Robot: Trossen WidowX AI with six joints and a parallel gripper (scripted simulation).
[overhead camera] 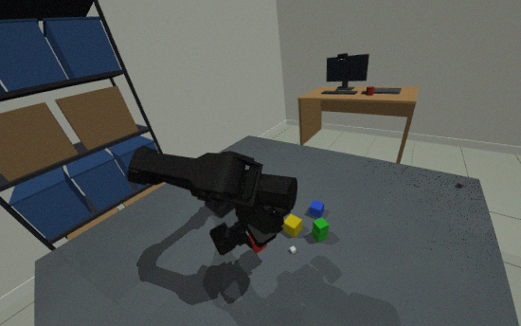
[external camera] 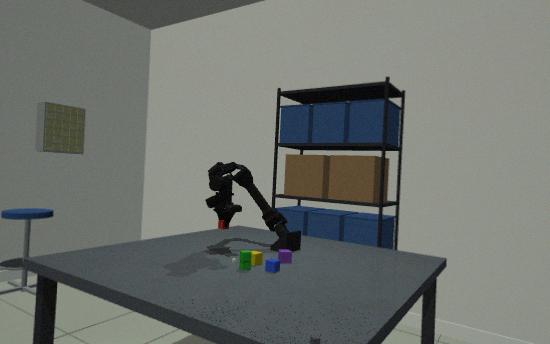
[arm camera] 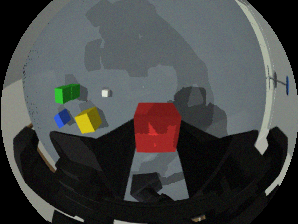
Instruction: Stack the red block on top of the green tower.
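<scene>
Now: the yellow block 17 cm to the left of my gripper tip, 11 cm below it and 1 cm ahead of it. From my gripper tip the other things lie so: red block (1 cm above); then small white cube (12 cm below, 10 cm to the left, 5 cm ahead); then purple block (25 cm to the left, 11 cm below, 10 cm behind).
</scene>
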